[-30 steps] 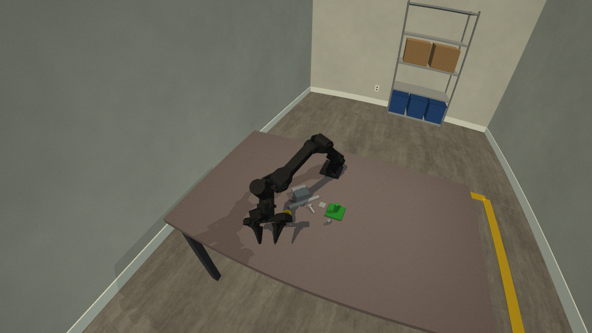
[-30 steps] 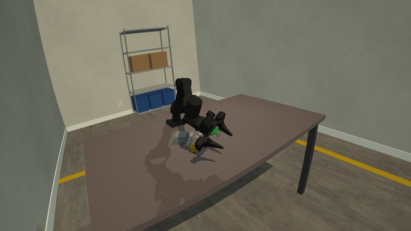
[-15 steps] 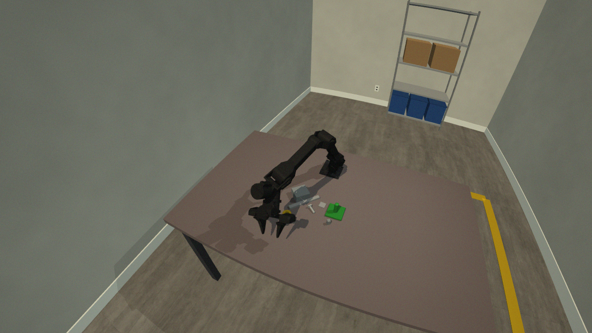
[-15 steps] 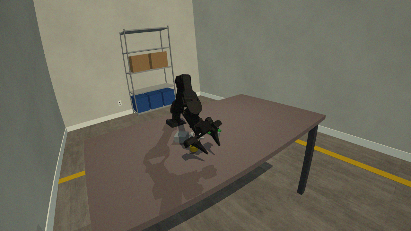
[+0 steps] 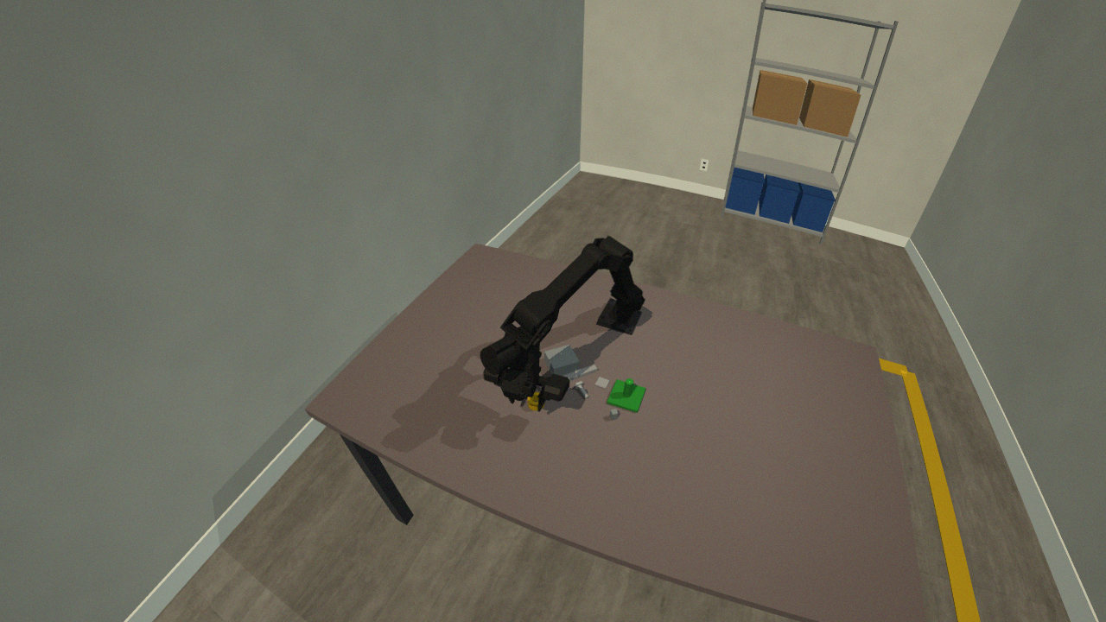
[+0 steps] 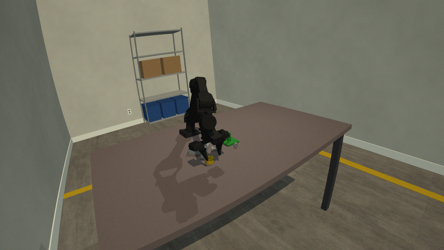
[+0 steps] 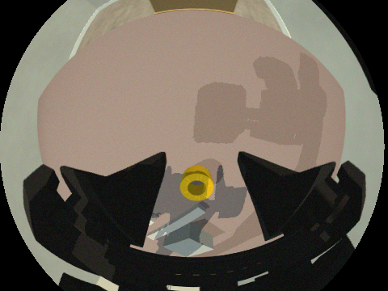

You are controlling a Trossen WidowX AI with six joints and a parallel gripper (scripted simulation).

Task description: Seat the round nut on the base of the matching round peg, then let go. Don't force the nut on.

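Now: the small grey cube 19 cm to the left of my hand, 8 cm behind it and 7 cm below it. From my hand the other things lie so: grey bar 15 cm behind, 7 cm below, 4 cm to the left; then bolt 13 cm behind, 8 cm to the left, 7 cm below; then grey block 19 cm behind, 6 cm below.
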